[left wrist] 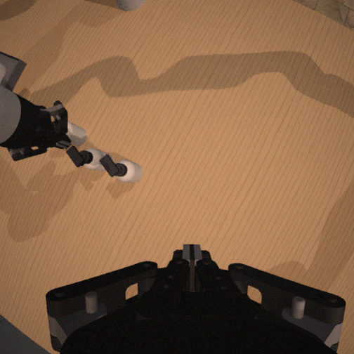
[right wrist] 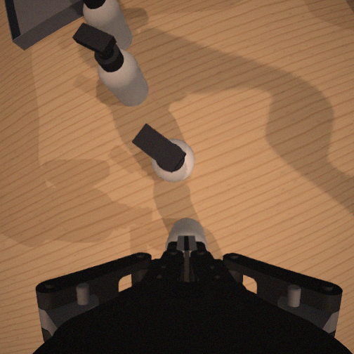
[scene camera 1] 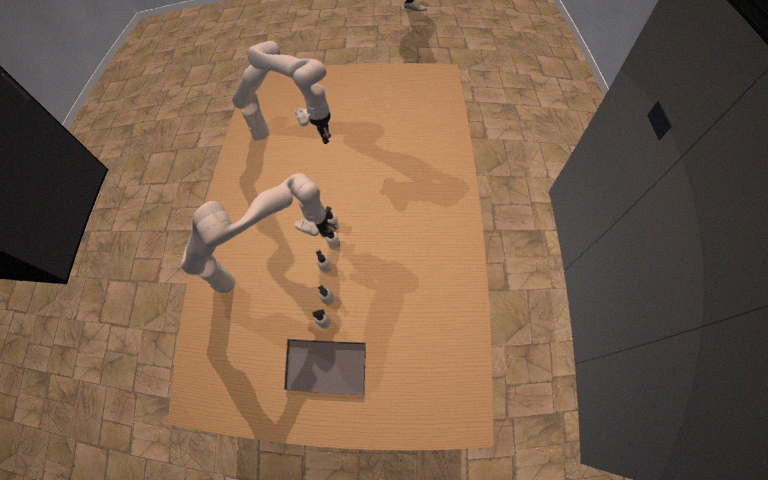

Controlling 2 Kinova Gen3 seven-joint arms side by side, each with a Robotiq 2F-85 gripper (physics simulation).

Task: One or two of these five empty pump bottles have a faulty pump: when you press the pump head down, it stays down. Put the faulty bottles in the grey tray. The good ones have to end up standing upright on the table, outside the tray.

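Frame: origin at the left arm's base, x ahead, y up, z right, level; centimetres.
Where they show: left gripper, fingertip midpoint: (scene camera 1: 326, 142); right gripper, fingertip midpoint: (scene camera 1: 325, 235); left arm's base, link origin: (scene camera 1: 261, 133); right arm's base, link origin: (scene camera 1: 225, 282).
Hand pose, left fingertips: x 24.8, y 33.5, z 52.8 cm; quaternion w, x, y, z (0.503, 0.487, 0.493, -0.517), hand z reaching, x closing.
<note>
Things, the pixels of their centre, and the offset from my left fingertips. Level surfaces: height alone.
- first bottle, body centre: (scene camera 1: 330, 218) dx -8.5, dy -26.5, dz +16.0 cm
- second bottle, body centre: (scene camera 1: 331, 236) dx -11.1, dy -26.5, dz +24.1 cm
- third bottle, body centre: (scene camera 1: 322, 260) dx -18.1, dy -26.5, dz +32.3 cm
- fourth bottle, body centre: (scene camera 1: 325, 294) dx -22.2, dy -27.3, dz +44.9 cm
- fifth bottle, body centre: (scene camera 1: 320, 317) dx -27.2, dy -26.5, dz +53.1 cm
- grey tray, body centre: (scene camera 1: 324, 367) dx -33.7, dy -32.0, dz +70.0 cm
- wooden table, surface height: dy -33.5 cm
Five white pump bottles with black pump heads stand upright in a row. From top to bottom in scene camera 1, they are the first bottle (scene camera 1: 334, 221) (left wrist: 132, 171), second bottle (scene camera 1: 333, 242) (left wrist: 94, 159) (right wrist: 186, 229), third bottle (scene camera 1: 324, 264) (left wrist: 77, 134) (right wrist: 188, 161), fourth bottle (scene camera 1: 326, 296) (right wrist: 127, 82) and fifth bottle (scene camera 1: 321, 320) (right wrist: 111, 25). My right gripper (scene camera 1: 328, 233) (right wrist: 185, 247) is shut, directly over the second bottle, hiding its pump head in the right wrist view. My left gripper (scene camera 1: 326, 141) (left wrist: 190, 255) is shut and empty, high above the table, away from the bottles. The grey tray (scene camera 1: 351, 370) (right wrist: 47, 34) holds no bottle.
The wooden table (scene camera 1: 430, 316) carries both arms at its left side in scene camera 1. The first bottle stands close beside the second, partly hidden by the right gripper. The fifth bottle is nearest the tray. Arm shadows cross the table.
</note>
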